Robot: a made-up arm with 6 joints. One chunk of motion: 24 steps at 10 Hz.
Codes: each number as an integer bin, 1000 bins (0 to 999) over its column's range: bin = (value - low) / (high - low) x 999, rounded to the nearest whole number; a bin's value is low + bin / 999 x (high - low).
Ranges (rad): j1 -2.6..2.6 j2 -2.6..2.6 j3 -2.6..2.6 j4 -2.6..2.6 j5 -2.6..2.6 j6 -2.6..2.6
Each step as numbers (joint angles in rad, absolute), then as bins.
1 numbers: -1.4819 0.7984 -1.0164 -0.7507 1.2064 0.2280
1 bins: 215 653 304 355 731 543
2 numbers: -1.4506 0.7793 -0.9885 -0.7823 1.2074 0.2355
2 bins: 221 649 310 349 731 545
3 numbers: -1.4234 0.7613 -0.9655 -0.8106 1.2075 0.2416
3 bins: 226 646 314 344 731 546
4 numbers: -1.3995 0.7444 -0.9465 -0.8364 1.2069 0.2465
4 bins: 231 643 318 339 731 547
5 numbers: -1.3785 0.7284 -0.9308 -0.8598 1.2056 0.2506
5 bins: 235 639 321 334 731 548
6 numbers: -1.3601 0.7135 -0.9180 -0.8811 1.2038 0.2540
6 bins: 238 637 323 330 731 548
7 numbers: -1.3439 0.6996 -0.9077 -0.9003 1.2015 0.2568
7 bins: 241 634 325 327 730 549
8 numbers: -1.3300 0.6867 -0.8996 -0.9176 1.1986 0.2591
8 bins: 244 631 327 323 730 549
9 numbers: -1.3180 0.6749 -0.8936 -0.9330 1.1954 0.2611
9 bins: 246 629 328 320 729 550
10 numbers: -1.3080 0.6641 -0.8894 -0.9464 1.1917 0.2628
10 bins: 248 627 329 318 728 550
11 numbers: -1.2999 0.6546 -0.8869 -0.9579 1.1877 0.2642
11 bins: 250 625 329 315 728 550
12 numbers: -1.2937 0.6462 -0.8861 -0.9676 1.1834 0.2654
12 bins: 251 624 329 314 727 550
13 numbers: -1.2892 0.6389 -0.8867 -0.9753 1.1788 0.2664
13 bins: 252 622 329 312 726 551
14 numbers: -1.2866 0.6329 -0.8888 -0.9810 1.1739 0.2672
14 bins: 252 621 329 311 725 551
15 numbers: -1.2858 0.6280 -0.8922 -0.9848 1.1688 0.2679
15 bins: 252 620 328 310 724 551
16 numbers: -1.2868 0.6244 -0.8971 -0.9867 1.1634 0.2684
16 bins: 252 619 327 310 723 551
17 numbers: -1.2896 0.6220 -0.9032 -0.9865 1.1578 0.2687
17 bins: 252 619 326 310 722 551
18 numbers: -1.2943 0.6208 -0.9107 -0.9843 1.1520 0.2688
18 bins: 251 619 325 310 721 551
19 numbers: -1.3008 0.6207 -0.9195 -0.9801 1.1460 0.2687
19 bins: 250 619 323 311 720 551
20 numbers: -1.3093 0.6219 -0.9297 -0.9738 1.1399 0.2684
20 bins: 248 619 321 312 718 551
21 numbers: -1.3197 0.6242 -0.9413 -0.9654 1.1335 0.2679
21 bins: 246 619 319 314 717 551
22 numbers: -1.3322 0.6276 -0.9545 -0.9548 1.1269 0.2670
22 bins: 244 620 316 316 716 551
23 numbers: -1.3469 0.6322 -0.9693 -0.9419 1.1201 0.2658
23 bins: 241 621 313 319 715 551
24 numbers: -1.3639 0.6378 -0.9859 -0.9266 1.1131 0.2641
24 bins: 237 622 310 321 713 550
